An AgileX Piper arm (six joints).
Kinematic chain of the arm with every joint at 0, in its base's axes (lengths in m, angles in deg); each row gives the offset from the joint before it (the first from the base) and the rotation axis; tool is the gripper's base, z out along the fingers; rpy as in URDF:
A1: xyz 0 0 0.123 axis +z
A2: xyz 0 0 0 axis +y
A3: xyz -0.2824 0 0.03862 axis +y
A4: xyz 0.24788 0 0.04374 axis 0.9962 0 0.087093
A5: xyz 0 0 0 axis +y
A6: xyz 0.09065 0 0.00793 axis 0.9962 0 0.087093
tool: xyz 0 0 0 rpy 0 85.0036 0
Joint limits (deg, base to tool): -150..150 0..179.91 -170..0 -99.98..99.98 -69.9..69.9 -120..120
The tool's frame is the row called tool.
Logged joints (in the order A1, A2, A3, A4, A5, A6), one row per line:
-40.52, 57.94, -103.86, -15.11, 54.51, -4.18
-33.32, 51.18, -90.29, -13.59, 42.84, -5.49
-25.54, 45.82, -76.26, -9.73, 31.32, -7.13
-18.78, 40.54, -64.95, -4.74, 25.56, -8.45
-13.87, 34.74, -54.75, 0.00, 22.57, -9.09
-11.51, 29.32, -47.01, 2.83, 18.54, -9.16
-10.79, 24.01, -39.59, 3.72, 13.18, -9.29
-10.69, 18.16, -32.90, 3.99, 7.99, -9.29
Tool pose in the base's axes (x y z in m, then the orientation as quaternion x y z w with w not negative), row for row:
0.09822, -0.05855, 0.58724, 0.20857, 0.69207, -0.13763, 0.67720
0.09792, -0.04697, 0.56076, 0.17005, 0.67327, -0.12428, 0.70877
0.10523, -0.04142, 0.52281, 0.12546, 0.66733, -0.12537, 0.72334
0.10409, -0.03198, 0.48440, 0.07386, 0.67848, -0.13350, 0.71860
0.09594, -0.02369, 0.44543, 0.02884, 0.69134, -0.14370, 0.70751
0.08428, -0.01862, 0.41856, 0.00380, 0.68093, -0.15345, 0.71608
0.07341, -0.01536, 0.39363, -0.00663, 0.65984, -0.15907, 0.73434
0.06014, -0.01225, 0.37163, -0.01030, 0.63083, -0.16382, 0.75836
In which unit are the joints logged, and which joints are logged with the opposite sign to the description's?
The joints are logged in degrees. Opposite sign: A4.
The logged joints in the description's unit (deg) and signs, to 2 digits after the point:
-40.52, 57.94, -103.86, 15.11, 54.51, -4.18
-33.32, 51.18, -90.29, 13.59, 42.84, -5.49
-25.54, 45.82, -76.26, 9.73, 31.32, -7.13
-18.78, 40.54, -64.95, 4.74, 25.56, -8.45
-13.87, 34.74, -54.75, 0.00, 22.57, -9.09
-11.51, 29.32, -47.01, -2.83, 18.54, -9.16
-10.79, 24.01, -39.59, -3.72, 13.18, -9.29
-10.69, 18.16, -32.90, -3.99, 7.99, -9.29

